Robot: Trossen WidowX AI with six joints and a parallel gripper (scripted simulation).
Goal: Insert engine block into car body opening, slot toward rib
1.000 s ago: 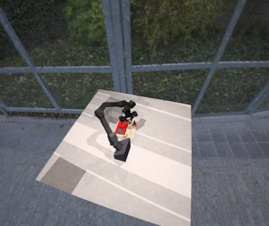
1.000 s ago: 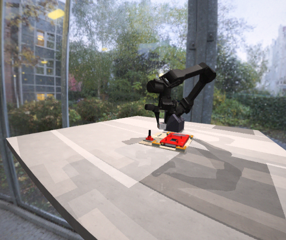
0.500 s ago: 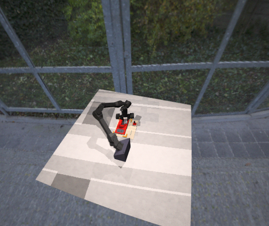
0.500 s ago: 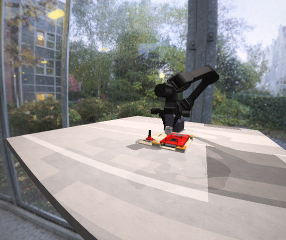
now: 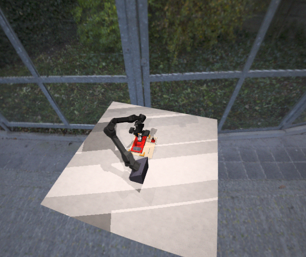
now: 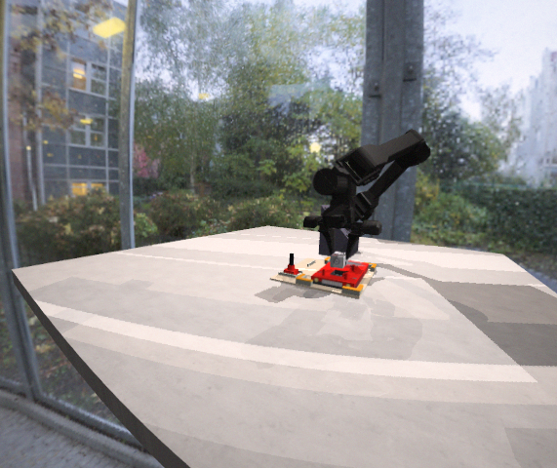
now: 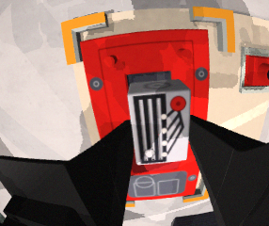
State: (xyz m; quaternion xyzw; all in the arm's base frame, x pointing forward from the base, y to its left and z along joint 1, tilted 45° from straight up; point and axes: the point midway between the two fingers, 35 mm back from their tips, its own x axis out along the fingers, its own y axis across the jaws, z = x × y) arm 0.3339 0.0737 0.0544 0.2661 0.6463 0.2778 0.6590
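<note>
The engine block is 10 mm below my gripper tip. From my gripper tip the other things lie so: black peg (30 mm ahead, 120 mm to the right, 30 mm below).
</note>
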